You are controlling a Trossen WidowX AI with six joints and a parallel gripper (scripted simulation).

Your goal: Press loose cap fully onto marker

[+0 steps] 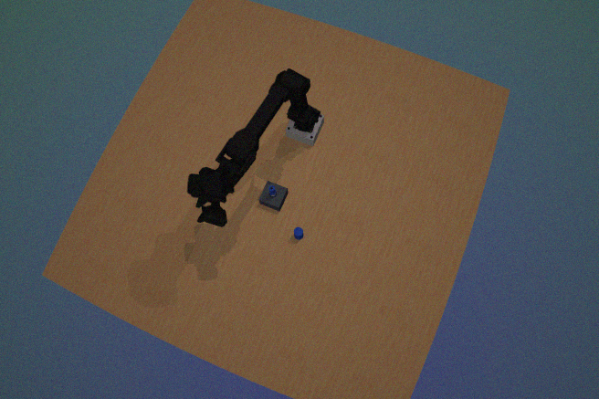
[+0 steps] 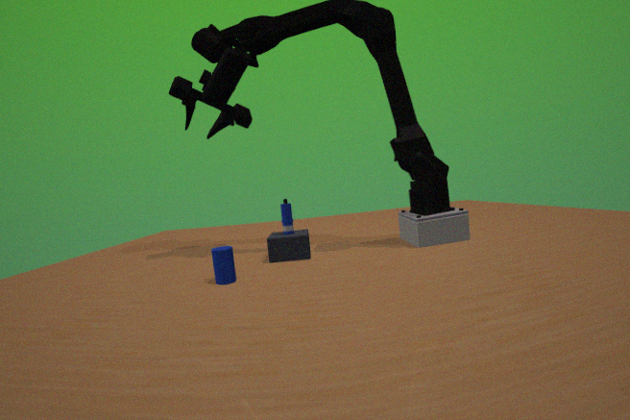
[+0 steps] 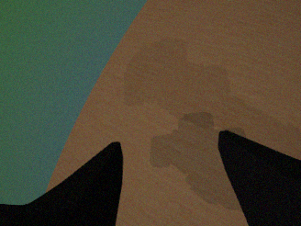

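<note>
The blue cap lies 9 cm behind my gripper tip, 26 cm to the left of it and 25 cm below it. Round my gripper tip: dark holder block: 19 cm behind, 14 cm to the left, 25 cm below.
</note>
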